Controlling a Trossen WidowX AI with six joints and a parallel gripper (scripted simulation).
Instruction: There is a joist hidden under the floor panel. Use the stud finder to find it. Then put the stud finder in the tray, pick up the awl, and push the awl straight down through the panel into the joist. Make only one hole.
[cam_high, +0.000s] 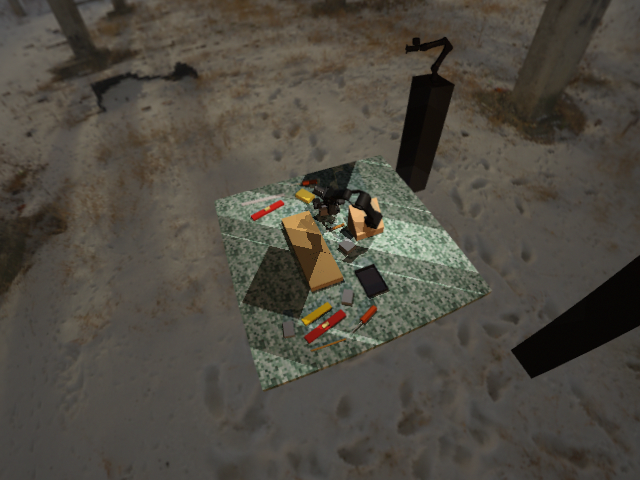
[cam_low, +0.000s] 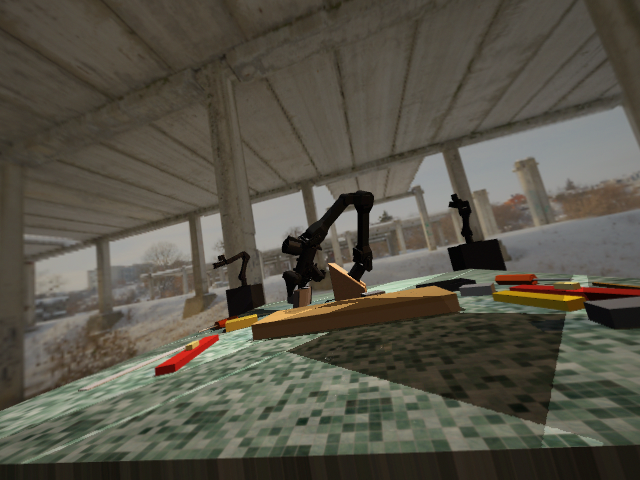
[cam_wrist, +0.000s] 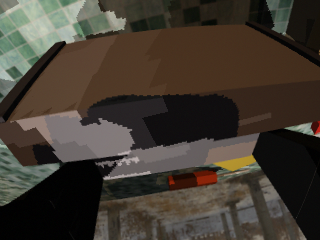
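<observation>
Now: the stud finder 2 cm ahead of my gripper tip and 1 cm below it. From my gripper tip the other things lie so: yellow block: 8 cm ahead, 19 cm to the right, 6 cm below; orange-handled awl: 2 cm ahead, 14 cm to the left, 7 cm below; black tray: 1 cm behind, 55 cm to the left, 6 cm below.
</observation>
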